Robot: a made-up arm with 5 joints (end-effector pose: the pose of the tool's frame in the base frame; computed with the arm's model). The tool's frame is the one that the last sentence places.
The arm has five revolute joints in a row. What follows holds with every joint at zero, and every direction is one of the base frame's. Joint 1 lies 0.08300 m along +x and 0.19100 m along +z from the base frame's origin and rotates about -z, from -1.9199 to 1.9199 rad. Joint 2 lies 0.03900 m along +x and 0.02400 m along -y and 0.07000 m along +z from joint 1 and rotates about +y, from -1.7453 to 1.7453 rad. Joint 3 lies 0.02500 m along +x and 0.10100 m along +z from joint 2 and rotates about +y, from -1.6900 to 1.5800 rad. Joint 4 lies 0.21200 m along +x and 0.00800 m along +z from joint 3 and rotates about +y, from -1.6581 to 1.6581 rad. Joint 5 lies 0.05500 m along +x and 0.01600 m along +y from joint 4 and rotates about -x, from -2.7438 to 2.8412 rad. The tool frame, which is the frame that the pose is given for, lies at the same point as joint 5; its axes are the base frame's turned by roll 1.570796, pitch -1.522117 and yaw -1.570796 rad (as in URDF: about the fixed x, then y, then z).
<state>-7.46 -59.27 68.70 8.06 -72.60</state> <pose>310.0 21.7 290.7 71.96 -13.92 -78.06</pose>
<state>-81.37 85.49 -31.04 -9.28 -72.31</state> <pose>137.5 305.5 37.2 43.85 -10.44 2.06</pose>
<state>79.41 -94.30 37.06 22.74 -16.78</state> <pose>91.6 -89.7 492.1 154.02 -50.94 132.70</pose>
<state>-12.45 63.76 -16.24 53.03 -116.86</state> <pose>357.8 52.5 78.2 -9.19 -5.20 -106.78</pose>
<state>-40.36 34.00 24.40 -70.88 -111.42</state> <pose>307.5 180.3 166.3 103.64 23.60 -44.09</pose>
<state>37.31 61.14 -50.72 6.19 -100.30</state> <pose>398.0 -250.1 241.7 72.97 12.53 -131.11</pose>
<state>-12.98 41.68 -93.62 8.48 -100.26</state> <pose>366.6 57.2 529.5 134.21 9.43 -67.96</pose>
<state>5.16 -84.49 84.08 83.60 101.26</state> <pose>241.0 -22.3 250.5 -6.74 1.00 93.25</pose>
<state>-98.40 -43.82 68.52 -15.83 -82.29</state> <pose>56.2 236.0 261.4 81.10 -4.86 9.16</pose>
